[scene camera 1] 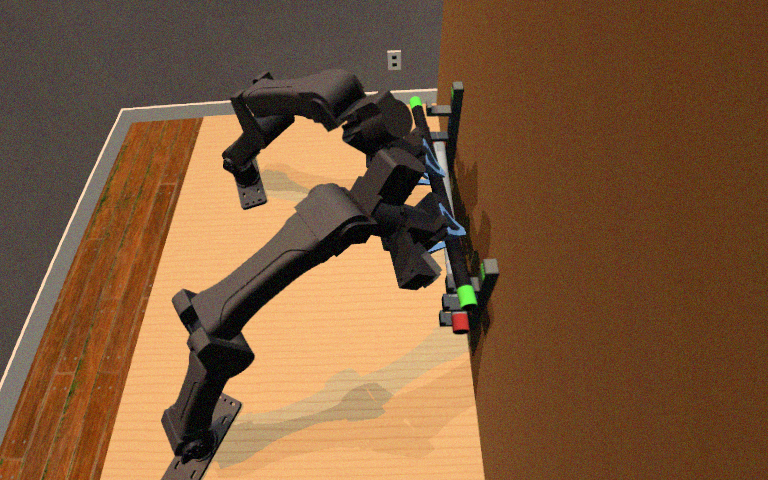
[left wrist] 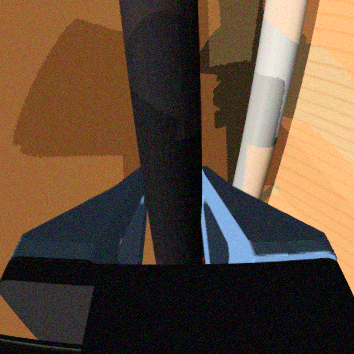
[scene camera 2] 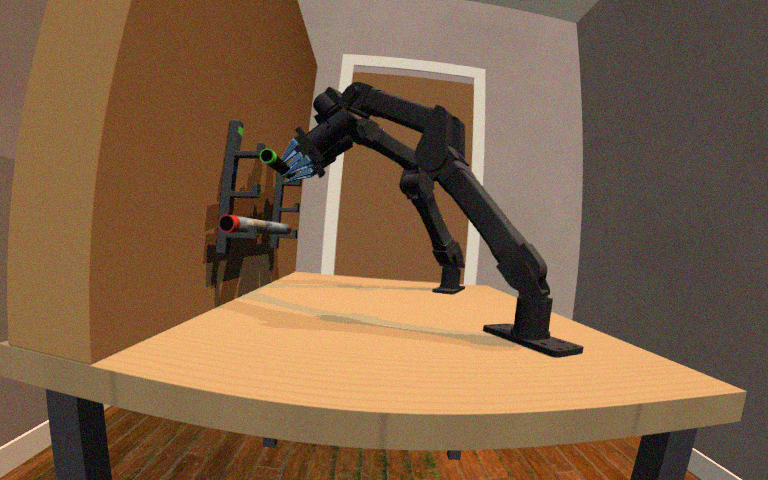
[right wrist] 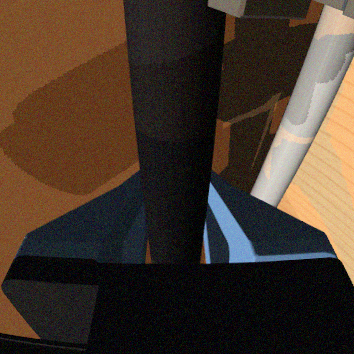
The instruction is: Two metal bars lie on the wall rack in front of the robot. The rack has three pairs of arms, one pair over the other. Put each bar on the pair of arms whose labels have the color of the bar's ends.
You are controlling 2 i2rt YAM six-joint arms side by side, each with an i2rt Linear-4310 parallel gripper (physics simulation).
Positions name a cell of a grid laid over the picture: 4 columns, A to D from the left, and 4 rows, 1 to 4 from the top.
In view: the left gripper (scene camera 2: B2), the right gripper (scene camera 1: C2) and a brown wall (right wrist: A2).
The left gripper shows as well in scene camera 1 (scene camera 1: C2) and in the left wrist view (left wrist: B3). The right gripper shows as well in the right wrist view (right wrist: B3). The brown wall also shows in the left wrist view (left wrist: A2).
